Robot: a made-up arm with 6 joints. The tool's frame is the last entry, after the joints. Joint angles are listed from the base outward.
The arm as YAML. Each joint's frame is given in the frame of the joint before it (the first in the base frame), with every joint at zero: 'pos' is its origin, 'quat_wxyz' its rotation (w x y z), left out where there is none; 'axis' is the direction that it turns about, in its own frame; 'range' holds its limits. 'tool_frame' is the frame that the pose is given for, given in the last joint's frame.
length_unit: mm
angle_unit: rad
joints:
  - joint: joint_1
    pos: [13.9, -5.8, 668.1]
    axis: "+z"
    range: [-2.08, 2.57]
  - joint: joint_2
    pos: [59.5, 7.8, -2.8]
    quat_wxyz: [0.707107, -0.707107, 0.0, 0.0]
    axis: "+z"
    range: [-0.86, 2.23]
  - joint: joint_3
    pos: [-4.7, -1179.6, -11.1]
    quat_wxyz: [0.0, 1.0, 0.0, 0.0]
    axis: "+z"
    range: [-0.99, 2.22]
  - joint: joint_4
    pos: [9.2, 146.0, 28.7]
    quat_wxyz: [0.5, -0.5, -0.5, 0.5]
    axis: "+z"
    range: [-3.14, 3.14]
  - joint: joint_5
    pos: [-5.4, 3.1, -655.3]
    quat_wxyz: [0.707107, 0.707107, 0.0, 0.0]
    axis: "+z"
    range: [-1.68, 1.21]
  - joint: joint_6
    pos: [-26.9, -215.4, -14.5]
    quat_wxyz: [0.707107, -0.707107, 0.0, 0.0]
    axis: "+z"
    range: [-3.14, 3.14]
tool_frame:
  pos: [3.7, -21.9, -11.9]
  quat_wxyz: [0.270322, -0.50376, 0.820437, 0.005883]
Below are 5 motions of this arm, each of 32 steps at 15 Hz.
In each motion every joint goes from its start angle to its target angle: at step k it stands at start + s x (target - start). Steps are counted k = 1, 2, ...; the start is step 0. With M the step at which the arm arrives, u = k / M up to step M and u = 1 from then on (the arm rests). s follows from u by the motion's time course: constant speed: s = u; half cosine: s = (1 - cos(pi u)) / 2; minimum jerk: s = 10 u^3 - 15 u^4 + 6 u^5.
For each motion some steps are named. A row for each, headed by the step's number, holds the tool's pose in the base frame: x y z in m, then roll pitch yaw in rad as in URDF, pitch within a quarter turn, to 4 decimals.
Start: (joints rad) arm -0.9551 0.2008 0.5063 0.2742 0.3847 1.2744
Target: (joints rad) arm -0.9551 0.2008 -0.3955 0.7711 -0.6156 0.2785
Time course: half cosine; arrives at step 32
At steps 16, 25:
16: 0.6594 -1.0017 1.8008 -2.0302 -0.6143 -1.7469
25: 0.5353 -0.9452 1.4602 -2.4698 -0.1838 -1.9412

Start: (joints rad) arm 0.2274 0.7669 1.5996 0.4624 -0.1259 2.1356
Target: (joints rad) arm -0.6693 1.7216 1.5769 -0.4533 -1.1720 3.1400
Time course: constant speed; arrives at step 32
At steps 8, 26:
8: 1.7705 -0.0213 1.8133 2.1664 -0.9386 0.9756
26: 1.8072 -0.9151 0.6898 3.1108 -0.1417 0.3435

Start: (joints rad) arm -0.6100 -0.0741 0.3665 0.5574 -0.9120 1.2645
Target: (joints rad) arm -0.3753 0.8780 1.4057 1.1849 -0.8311 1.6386
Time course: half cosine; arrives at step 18
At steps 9, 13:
9: 1.0173 -0.7255 2.1411 3.0458 -0.9259 -0.7713
13: 1.3218 -0.7812 1.9987 2.5721 -0.9277 -0.3847

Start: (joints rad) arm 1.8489 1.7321 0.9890 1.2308 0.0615 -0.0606
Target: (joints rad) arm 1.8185 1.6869 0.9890 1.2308 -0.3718 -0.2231
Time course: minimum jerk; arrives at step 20
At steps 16, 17, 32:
16: -0.3402 1.9359 0.0574 -2.3872 -0.2064 0.7830
17: -0.3356 1.9361 0.0603 -2.3910 -0.2100 0.7695
32: -0.3316 1.9362 0.0628 -2.3942 -0.2131 0.7580

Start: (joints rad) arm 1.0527 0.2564 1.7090 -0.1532 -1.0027 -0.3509
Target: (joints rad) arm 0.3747 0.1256 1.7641 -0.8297 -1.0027 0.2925
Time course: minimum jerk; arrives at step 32
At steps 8, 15, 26, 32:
8: 0.2692 0.3963 2.5634 -0.4955 0.3181 0.3968
15: 0.2386 0.2814 2.5865 -0.5769 0.1279 0.2725
26: 0.1203 0.1642 2.6058 -0.6866 -0.1953 0.0962
32: 0.1057 0.1577 2.6065 -0.6967 -0.2280 0.0801

